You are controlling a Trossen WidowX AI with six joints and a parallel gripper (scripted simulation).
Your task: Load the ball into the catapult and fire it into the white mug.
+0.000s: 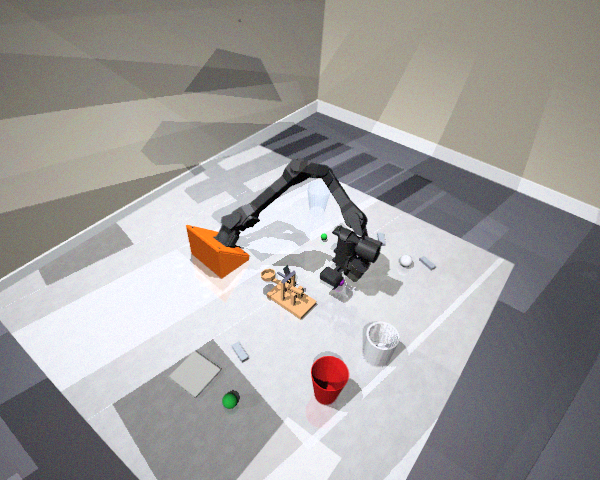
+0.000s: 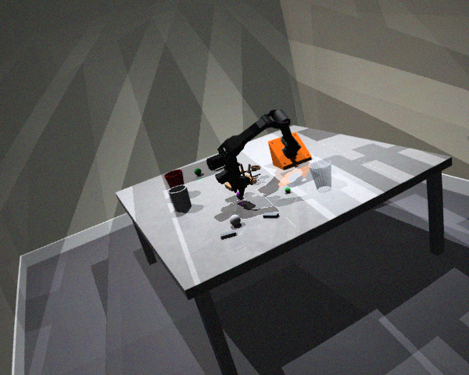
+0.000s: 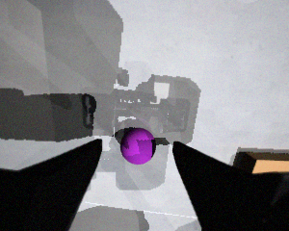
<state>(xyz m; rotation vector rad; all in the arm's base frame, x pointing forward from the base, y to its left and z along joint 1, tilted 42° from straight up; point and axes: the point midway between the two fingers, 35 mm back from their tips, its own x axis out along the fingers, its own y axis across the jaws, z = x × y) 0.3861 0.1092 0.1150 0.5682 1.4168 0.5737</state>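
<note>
My gripper tip is 120 mm past the catapult, 140 mm to the left of it and 30 mm below it. From my gripper tip the other things lie so: white ball (130 mm ahead, 230 mm to the left); white mug (240 mm ahead, 150 mm to the right, 10 mm above); purple ball (right at my gripper tip).
</note>
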